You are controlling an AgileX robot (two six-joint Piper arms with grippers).
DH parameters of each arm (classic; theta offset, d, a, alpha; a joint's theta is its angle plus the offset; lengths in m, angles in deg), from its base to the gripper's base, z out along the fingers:
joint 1: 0 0.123 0 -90
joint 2: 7.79 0 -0.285 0
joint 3: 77.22 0 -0.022 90
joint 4: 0 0.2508 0 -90
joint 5: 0 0 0.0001 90
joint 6: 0 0.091 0 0
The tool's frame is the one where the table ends.
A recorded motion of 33 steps. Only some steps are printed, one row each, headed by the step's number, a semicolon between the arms.
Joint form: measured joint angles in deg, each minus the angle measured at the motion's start. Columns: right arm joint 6, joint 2, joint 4, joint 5, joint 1, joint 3; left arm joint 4, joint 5, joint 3, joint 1, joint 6, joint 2.
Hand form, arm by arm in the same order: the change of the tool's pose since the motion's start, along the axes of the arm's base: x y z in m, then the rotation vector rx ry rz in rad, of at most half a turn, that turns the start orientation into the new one. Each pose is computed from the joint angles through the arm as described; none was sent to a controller.
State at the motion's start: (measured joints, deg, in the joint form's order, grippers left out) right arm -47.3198 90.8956 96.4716 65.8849 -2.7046 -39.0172; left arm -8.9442 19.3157 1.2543 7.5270 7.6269 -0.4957
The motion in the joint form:
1: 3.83 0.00 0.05 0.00 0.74 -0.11; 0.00 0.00 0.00 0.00 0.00 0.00
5: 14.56 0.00 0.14 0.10 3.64 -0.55; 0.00 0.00 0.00 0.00 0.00 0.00
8: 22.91 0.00 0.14 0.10 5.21 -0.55; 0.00 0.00 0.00 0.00 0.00 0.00
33: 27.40 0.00 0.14 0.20 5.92 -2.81; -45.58 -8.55 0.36 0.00 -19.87 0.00
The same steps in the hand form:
1: -0.0005 0.0034 0.0005 0.0267 0.0577 -0.0029; 0.0000 0.0000 0.0000 0.0000 0.0000 0.0000
5: -0.0031 0.0168 0.0024 0.0967 0.2192 0.0055; 0.0000 0.0000 0.0000 0.0000 0.0000 0.0000
8: -0.0056 0.0240 0.0024 0.1457 0.3526 -0.0007; 0.0000 0.0000 0.0000 0.0000 0.0000 0.0000
33: 0.0003 0.0277 0.0114 0.1740 0.3853 -0.0013; 0.0035 -0.0088 0.0180 -1.1174 -0.2249 0.0819

